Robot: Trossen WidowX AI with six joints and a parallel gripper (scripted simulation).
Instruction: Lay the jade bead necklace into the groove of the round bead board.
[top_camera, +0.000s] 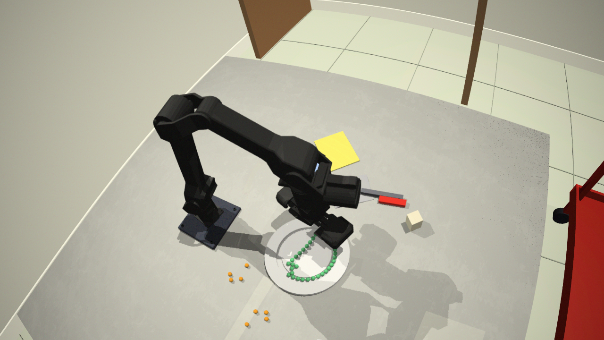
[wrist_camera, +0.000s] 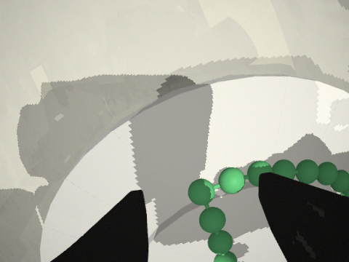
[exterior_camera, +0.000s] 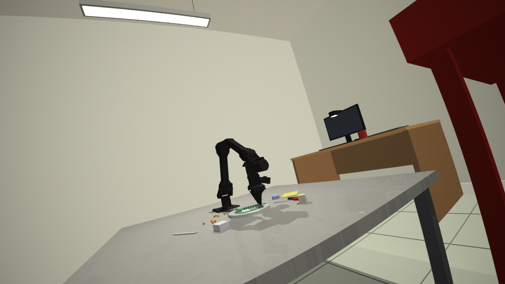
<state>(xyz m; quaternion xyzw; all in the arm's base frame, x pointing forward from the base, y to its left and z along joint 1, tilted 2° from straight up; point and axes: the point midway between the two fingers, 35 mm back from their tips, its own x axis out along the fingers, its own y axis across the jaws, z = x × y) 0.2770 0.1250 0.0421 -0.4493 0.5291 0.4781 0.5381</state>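
The inner disc is 6 cm to the right of my gripper tip, 1 cm below it and 1 cm ahead of it. Round my gripper tip: blue cube (14 cm to the left, 12 cm behind, 1 cm below); grey sheet (14 cm to the left, 2 cm below); bead board (6 cm to the right, 1 cm below, 1 cm ahead).
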